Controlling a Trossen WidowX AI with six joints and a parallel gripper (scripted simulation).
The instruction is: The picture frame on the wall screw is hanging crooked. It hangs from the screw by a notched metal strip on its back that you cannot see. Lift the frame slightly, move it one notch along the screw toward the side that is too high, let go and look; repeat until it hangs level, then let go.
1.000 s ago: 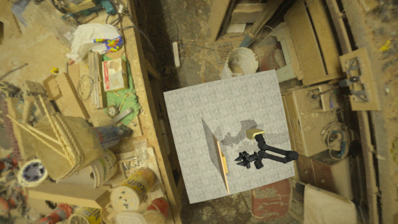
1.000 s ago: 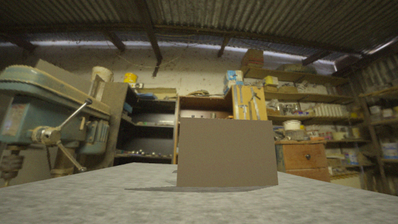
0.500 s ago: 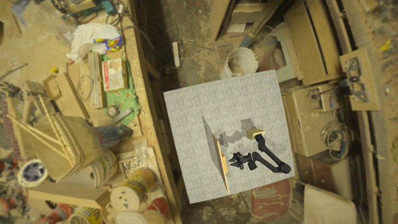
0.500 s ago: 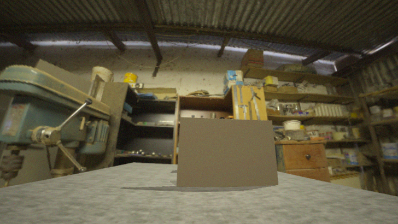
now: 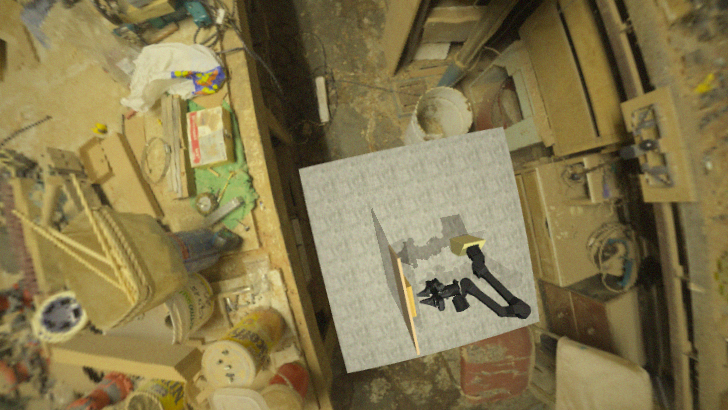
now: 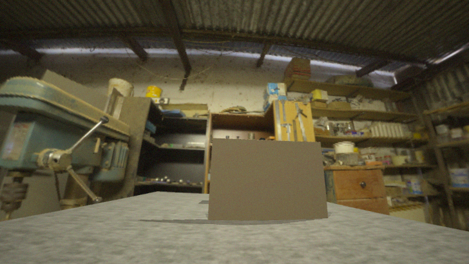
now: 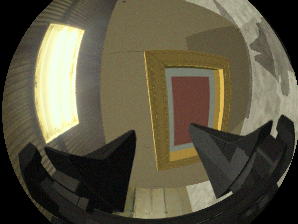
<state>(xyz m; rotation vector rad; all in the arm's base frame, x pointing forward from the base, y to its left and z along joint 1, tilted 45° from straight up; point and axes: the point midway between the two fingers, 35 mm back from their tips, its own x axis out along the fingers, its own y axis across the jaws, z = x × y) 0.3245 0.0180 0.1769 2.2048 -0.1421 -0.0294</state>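
My gripper tip is 50 mm short of the picture frame, 10 mm to the left of it and 50 mm above it. From my gripper tip the other things lie so: tan wall panel 60 mm ahead, 20 mm to the right, 60 mm below.
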